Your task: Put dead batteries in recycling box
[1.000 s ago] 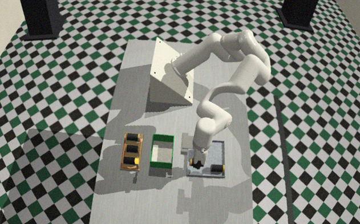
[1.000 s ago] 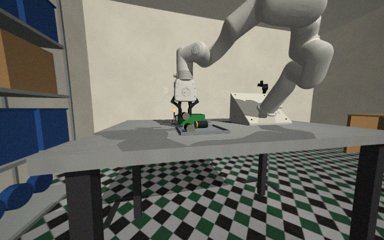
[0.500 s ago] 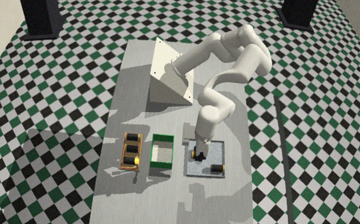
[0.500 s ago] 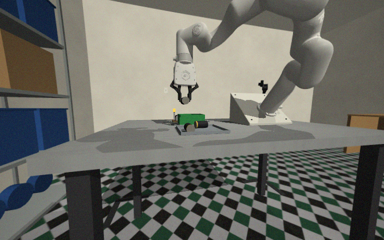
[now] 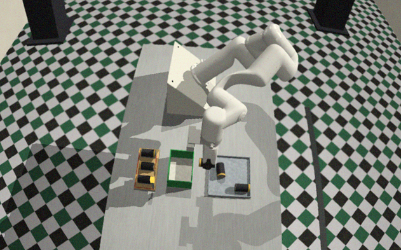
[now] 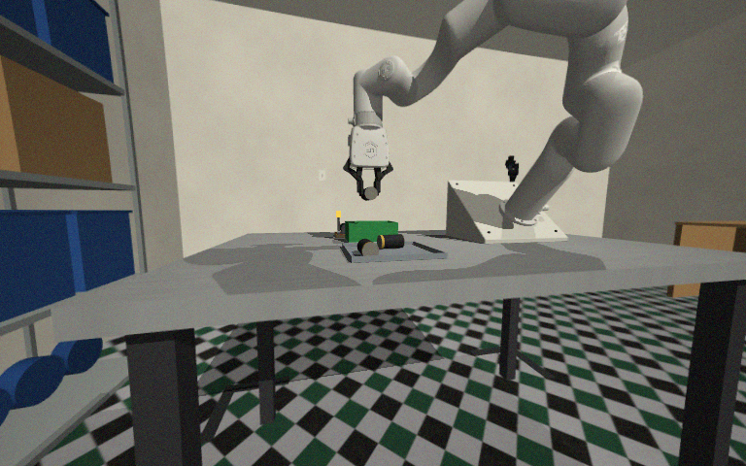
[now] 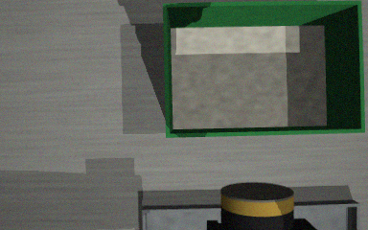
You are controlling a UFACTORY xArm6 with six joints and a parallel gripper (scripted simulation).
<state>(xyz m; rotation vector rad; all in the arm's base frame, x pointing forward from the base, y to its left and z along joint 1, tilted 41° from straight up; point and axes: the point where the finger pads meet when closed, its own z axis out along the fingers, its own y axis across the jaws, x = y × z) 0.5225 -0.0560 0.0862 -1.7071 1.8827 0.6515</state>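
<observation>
Now: the green recycling box 140 mm below my hand, 100 mm to the right of it and 30 mm behind it. The rest, counted from my hand: grey tray 150 mm below, 110 mm to the left, 20 mm behind.
</observation>
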